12 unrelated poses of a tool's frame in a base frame.
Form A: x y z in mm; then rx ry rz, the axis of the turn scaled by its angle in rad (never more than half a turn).
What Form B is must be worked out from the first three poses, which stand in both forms.
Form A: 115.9 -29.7 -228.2 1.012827 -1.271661 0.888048
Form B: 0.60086 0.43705 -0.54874 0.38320 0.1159 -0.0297 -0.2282
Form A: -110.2 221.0 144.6 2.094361 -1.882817 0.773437
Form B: 0.11030 0.71274 -0.64075 0.26321 -0.1102 0.2210 0.1446
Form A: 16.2 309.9 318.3 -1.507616 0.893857 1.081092
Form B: 0.51513 -0.62750 0.37204 0.44997 0.0162 0.3099 0.3183
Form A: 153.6 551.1 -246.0 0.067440 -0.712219 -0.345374
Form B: 0.92215 0.03284 -0.34682 -0.16818 0.1536 0.5511 -0.2460
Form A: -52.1 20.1 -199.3 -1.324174 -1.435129 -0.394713
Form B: 0.54358 -0.55790 -0.60465 -0.16630 -0.0521 0.0201 -0.1993
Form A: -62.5 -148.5 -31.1 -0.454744 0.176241 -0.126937
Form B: 0.96842 -0.22497 0.08719 -0.06280 -0.0625 -0.1485 -0.0311
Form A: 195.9 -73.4 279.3 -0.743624 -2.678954 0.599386
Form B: 0.14819 -0.25857 -0.93153 0.20842 0.1959 -0.0734 0.2793
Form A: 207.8 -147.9 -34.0 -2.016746 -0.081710 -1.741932
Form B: 0.23550 -0.73516 -0.02979 -0.63498 0.2078 -0.1479 -0.0340
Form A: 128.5 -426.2 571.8 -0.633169 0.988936 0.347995
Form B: 0.81829 -0.29717 0.46414 0.16332 0.1285 -0.4262 0.5718
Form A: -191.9 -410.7 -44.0 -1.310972 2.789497 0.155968
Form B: 0.02772 -0.42463 0.90353 0.05052 -0.1919 -0.4107 -0.0440
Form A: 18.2 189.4 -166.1 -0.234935 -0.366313 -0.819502
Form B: 0.89430 -0.11330 -0.17666 -0.39521 0.0182 0.1894 -0.1661
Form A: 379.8 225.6 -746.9 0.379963 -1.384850 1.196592
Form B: 0.59413 0.16351 -0.59593 0.51492 0.3798 0.2256 -0.7469
